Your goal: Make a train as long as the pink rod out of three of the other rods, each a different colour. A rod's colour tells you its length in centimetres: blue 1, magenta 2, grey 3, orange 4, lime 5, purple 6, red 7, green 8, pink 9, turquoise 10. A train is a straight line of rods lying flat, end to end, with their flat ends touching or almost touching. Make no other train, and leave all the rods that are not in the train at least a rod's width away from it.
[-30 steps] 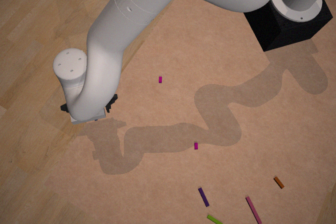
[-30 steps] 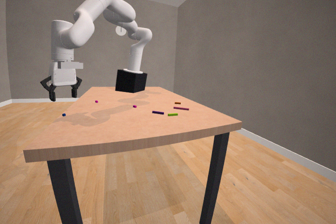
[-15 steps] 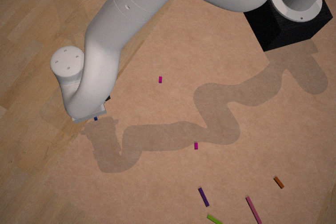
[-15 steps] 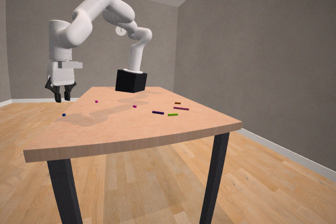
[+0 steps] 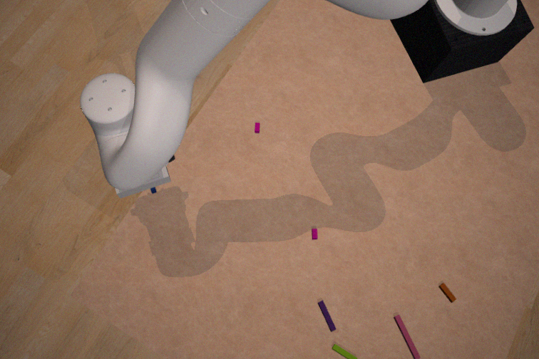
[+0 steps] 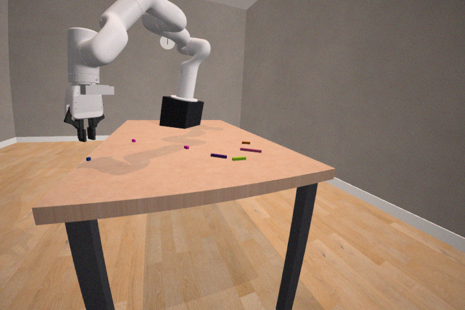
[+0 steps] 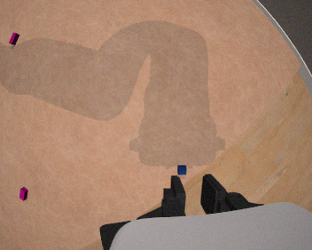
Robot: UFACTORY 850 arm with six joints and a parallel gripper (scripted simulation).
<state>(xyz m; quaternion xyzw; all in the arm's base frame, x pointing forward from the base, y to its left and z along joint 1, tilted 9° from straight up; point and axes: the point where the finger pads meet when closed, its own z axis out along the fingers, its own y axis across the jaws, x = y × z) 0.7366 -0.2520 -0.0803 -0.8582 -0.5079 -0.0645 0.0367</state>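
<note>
My hand is 8 cm above the blue rod. Round my hand: lime rod: 1 cm behind, 50 cm to the left, 8 cm below; then purple rod: 4 cm behind, 43 cm to the left, 8 cm below; then pink rod: 11 cm behind, 58 cm to the left, 8 cm below.
</note>
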